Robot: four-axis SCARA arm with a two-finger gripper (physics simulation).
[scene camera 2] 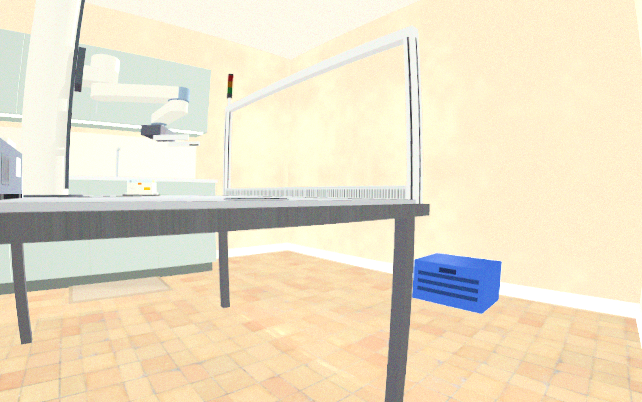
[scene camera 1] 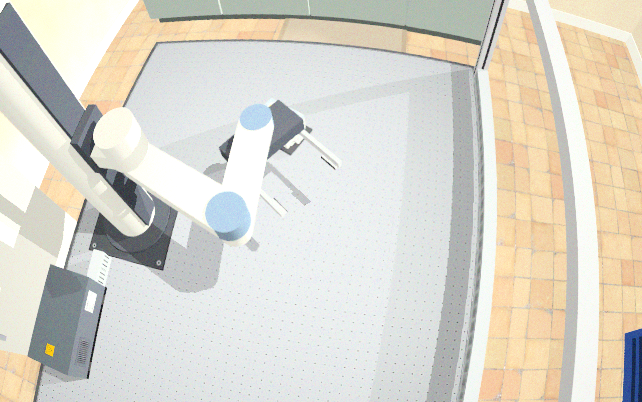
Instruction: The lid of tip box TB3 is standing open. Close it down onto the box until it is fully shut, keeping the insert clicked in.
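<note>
The tip box TB3 is mostly hidden under the dark gripper body in scene camera 1, where a small white part of its edge shows above a dark base plate. In scene camera 2 it stands small and pale with coloured marks on the table; the lid's angle and the insert cannot be made out. My gripper is open and empty, with its two long white fingers wide apart. It hangs well above the box's height, and its fingers reach past the box in scene camera 1.
The white arm reaches from its column over the perforated table. A grey control box stands near the arm's base. A framed guard runs along the table's side. A blue drawer box stands on the floor.
</note>
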